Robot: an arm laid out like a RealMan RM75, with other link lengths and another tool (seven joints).
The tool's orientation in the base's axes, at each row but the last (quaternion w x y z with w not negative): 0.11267 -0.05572 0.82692 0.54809; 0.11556 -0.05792 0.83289 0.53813; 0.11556 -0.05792 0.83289 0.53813; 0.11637 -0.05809 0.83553 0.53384; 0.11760 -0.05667 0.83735 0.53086; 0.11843 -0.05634 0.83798 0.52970; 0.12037 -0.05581 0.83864 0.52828; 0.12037 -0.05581 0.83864 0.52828; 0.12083 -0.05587 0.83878 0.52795; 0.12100 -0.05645 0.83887 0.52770; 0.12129 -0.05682 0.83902 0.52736
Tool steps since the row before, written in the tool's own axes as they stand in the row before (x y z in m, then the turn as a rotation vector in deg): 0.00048 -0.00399 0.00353 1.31 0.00 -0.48; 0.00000 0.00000 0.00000 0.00 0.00 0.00; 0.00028 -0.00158 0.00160 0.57 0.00 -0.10; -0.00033 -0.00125 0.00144 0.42 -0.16 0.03; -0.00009 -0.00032 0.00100 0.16 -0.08 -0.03; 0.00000 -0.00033 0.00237 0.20 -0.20 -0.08; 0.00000 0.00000 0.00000 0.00 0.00 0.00; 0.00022 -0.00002 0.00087 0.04 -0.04 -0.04; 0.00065 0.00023 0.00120 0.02 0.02 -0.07; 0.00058 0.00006 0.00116 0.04 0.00 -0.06; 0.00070 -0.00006 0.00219 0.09 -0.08 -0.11
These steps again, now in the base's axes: 0.00084 0.00169 -0.00500 -1.33 -0.40 -0.14; 0.00000 0.00000 0.00000 0.00 0.00 0.00; 0.00029 0.00081 -0.00210 -0.56 -0.08 -0.11; 0.00079 0.00077 -0.00159 -0.37 -0.03 -0.26; 0.00029 0.00076 -0.00067 -0.14 -0.06 -0.10; 0.00040 0.00199 -0.00126 -0.16 -0.15 -0.19; 0.00000 0.00000 0.00000 0.00 0.00 0.00; -0.00008 0.00078 -0.00043 -0.04 -0.05 -0.03; -0.00051 0.00120 -0.00047 -0.03 -0.05 0.04; -0.00041 0.00109 -0.00058 -0.05 -0.05 0.01; -0.00035 0.00196 -0.00114 -0.08 -0.13 -0.05
